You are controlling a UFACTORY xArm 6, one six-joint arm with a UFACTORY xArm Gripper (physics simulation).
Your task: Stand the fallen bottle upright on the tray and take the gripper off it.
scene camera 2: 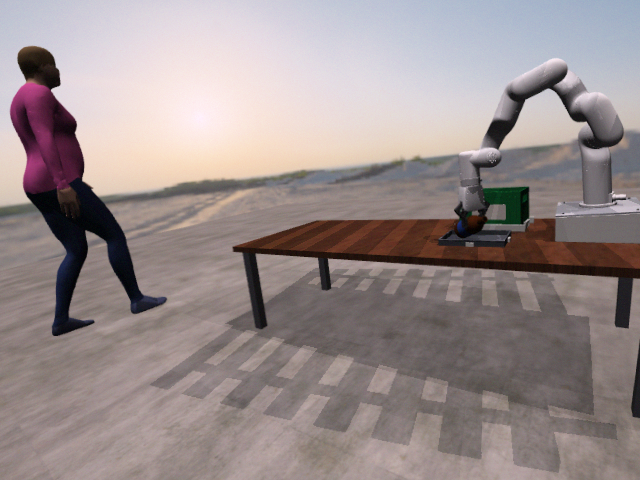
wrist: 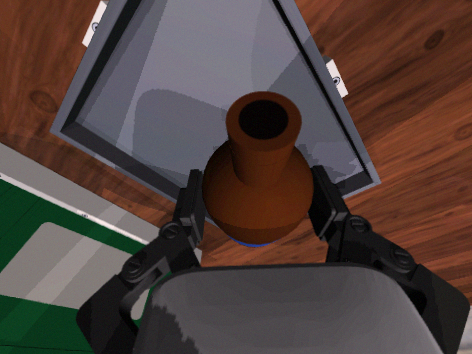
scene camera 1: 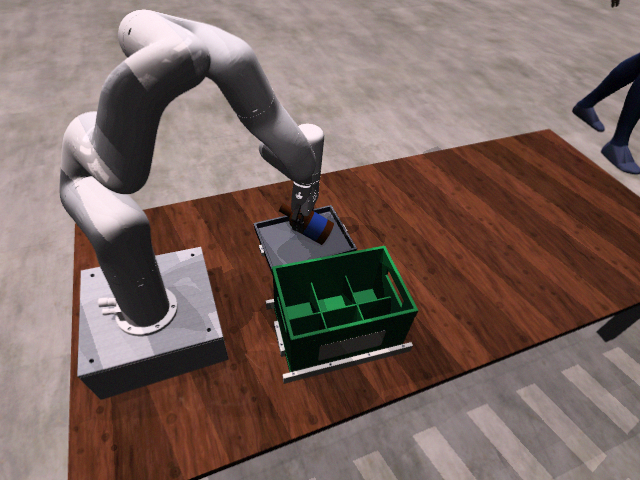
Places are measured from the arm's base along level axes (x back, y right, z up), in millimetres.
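Pixels of known places: gripper, fingertip midpoint: [scene camera 2: 473, 226] [wrist: 255, 181] [scene camera 1: 302, 221]; arm's base, link origin: [scene camera 2: 597, 204] [scene camera 1: 147, 311].
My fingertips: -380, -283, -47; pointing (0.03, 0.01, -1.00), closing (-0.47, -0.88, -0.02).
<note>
For each thing: its middle in the pictures, then the offset to it from my fingertips, as dx, dy, dz.
- brown bottle with a blue band, body centre: [wrist: 255, 190] [scene camera 1: 304, 220] [scene camera 2: 472, 224] -4, +2, +5
- grey tray, body centre: [wrist: 235, 152] [scene camera 1: 304, 238] [scene camera 2: 475, 237] -3, +19, -52
- green crate with compartments, body centre: [wrist: 63, 289] [scene camera 1: 339, 309] [scene camera 2: 493, 208] -43, +316, +23
- pale rail, body centre: [scene camera 1: 349, 362] -55, +415, -50
The brown bottle with a blue band [scene camera 1: 318, 225] [scene camera 2: 462, 227] [wrist: 257, 210] is tilted over the grey tray [scene camera 1: 284, 250] [scene camera 2: 480, 242] [wrist: 200, 60]. Its neck is raised and leans toward the arm's base side. Its bottom end is low, near the tray; whether it touches the tray cannot be told. My gripper [scene camera 1: 298, 222] [scene camera 2: 471, 212] [wrist: 255, 181] is shut on the bottle. In the wrist view its two black pads press on either side of the brown shoulder, and the bottle's mouth faces the camera. The bottle's base is hidden there.
A green crate with compartments [scene camera 1: 305, 351] [scene camera 2: 518, 206] [wrist: 20, 212] stands right beside the tray, with a pale rail [scene camera 1: 351, 360] along its front. The arm's base block [scene camera 1: 193, 279] [scene camera 2: 594, 227] is on the table. A person [scene camera 1: 624, 124] [scene camera 2: 46, 134] is beyond the table's far end.
</note>
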